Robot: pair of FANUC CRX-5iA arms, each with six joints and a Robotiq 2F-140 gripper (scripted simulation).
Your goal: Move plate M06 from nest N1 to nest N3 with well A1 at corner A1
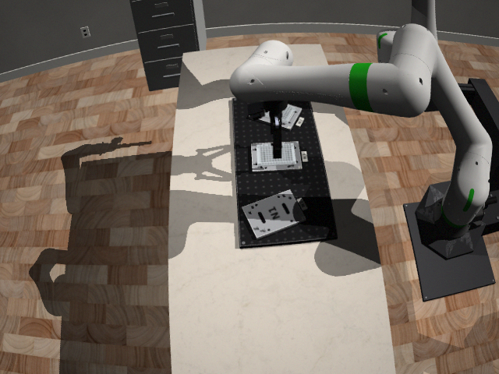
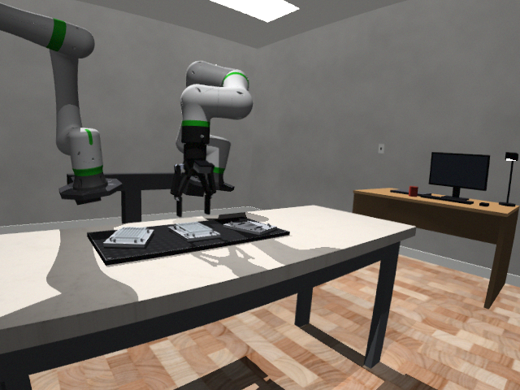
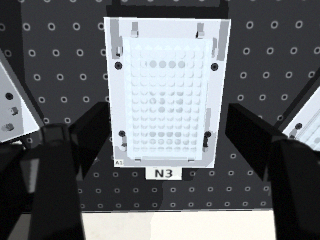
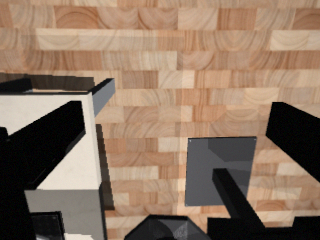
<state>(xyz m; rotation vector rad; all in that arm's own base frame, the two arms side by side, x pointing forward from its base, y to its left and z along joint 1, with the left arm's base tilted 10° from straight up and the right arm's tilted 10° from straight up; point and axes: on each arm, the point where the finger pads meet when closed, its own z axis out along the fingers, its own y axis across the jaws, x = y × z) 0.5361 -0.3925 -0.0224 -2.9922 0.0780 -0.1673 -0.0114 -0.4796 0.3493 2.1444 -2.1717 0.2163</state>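
Observation:
Now: left hand 70 mm above the plate M06. The rest, counted from my left hand: plate M09: 30 mm behind, 210 mm to the right, 70 mm below; then landing nest N3: 80 mm below.

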